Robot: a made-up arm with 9 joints. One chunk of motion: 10 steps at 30 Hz.
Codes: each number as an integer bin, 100 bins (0 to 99) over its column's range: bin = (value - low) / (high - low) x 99, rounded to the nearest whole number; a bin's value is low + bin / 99 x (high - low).
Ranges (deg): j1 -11..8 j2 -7..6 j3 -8..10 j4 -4..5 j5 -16..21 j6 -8..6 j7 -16..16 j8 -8..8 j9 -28..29
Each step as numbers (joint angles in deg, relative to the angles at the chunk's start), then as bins.
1 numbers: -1.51 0.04 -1.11 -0.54 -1.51 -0.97 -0.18 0.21 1.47
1 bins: 49 54 38 38 39 50 49 51 51
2 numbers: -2.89 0.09 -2.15 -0.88 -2.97 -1.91 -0.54 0.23 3.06
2 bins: 42 54 32 34 35 43 48 51 54
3 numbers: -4.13 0.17 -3.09 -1.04 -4.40 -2.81 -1.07 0.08 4.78
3 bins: 36 55 27 33 31 37 46 50 57
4 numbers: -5.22 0.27 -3.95 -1.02 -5.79 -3.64 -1.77 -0.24 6.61
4 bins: 30 55 22 33 27 31 44 48 60
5 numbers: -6.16 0.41 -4.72 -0.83 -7.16 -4.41 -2.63 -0.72 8.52
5 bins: 25 56 18 35 24 25 41 45 63
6 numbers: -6.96 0.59 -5.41 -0.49 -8.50 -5.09 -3.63 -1.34 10.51
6 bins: 21 58 14 39 20 21 38 41 67
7 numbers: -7.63 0.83 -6.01 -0.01 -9.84 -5.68 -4.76 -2.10 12.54
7 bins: 18 60 11 44 16 16 35 37 70
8 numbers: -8.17 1.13 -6.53 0.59 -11.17 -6.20 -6.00 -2.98 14.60
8 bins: 15 62 8 50 13 13 31 31 74
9 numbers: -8.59 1.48 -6.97 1.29 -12.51 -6.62 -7.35 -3.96 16.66
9 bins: 13 65 6 58 9 10 27 25 78
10 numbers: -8.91 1.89 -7.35 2.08 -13.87 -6.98 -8.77 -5.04 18.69
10 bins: 11 68 4 67 6 7 22 18 81
